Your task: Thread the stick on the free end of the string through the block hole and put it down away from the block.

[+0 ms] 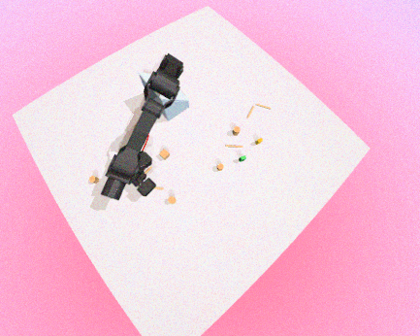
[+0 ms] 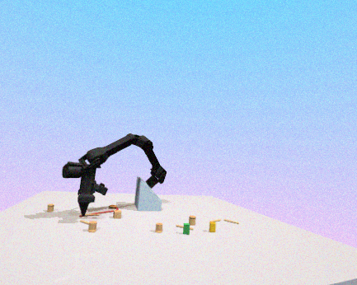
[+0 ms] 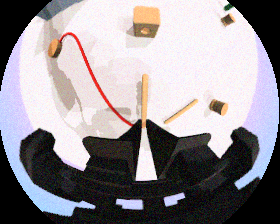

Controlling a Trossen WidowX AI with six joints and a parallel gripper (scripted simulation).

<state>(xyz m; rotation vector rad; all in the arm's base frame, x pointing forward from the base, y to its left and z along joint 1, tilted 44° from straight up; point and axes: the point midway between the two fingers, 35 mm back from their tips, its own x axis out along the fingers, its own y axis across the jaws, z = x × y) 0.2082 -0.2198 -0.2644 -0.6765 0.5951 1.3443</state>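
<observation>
The wooden block is 14 cm to the left of my gripper tip. Round my gripper tip: green piece 26 cm ahead, 35 cm to the left, 1 cm above; then thin wooden stick 1 cm to the left; then round wooden button 18 cm behind, 15 cm to the left, 1 cm below.
</observation>
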